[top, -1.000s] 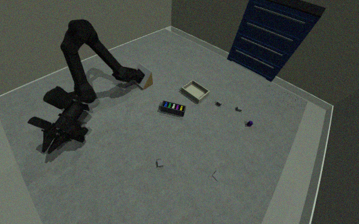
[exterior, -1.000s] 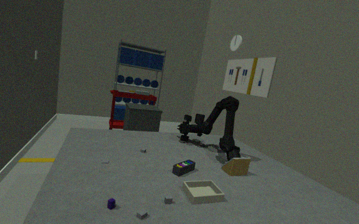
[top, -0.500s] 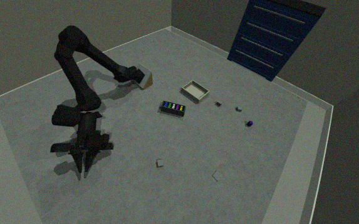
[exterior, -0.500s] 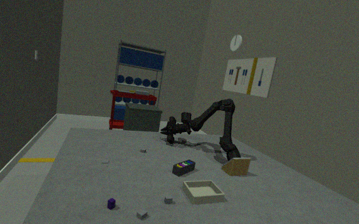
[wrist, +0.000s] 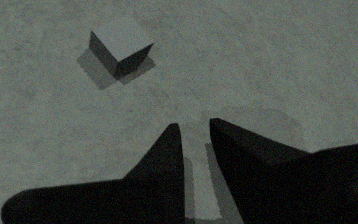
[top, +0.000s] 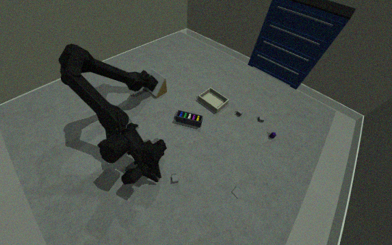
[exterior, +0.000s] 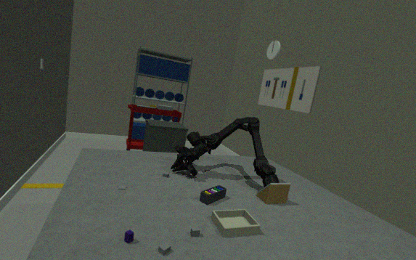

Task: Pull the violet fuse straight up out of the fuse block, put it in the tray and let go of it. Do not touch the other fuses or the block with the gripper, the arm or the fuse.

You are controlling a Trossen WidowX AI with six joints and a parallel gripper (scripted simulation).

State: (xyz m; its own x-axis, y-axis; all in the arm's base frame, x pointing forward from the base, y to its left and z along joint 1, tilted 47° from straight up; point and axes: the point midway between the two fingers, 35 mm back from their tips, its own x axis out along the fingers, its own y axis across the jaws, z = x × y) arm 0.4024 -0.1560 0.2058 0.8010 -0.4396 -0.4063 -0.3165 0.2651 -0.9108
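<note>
The violet fuse is 120 mm behind my gripper tip, 280 mm to the left of it and 10 mm above it. Also, from my gripper tip: blue fuse (170 mm behind, 250 mm to the left, 10 mm above); then flat plate (220 mm ahead, 190 mm to the left, 10 mm below); then green fuse (150 mm behind, 260 mm to the left, 10 mm above).
</note>
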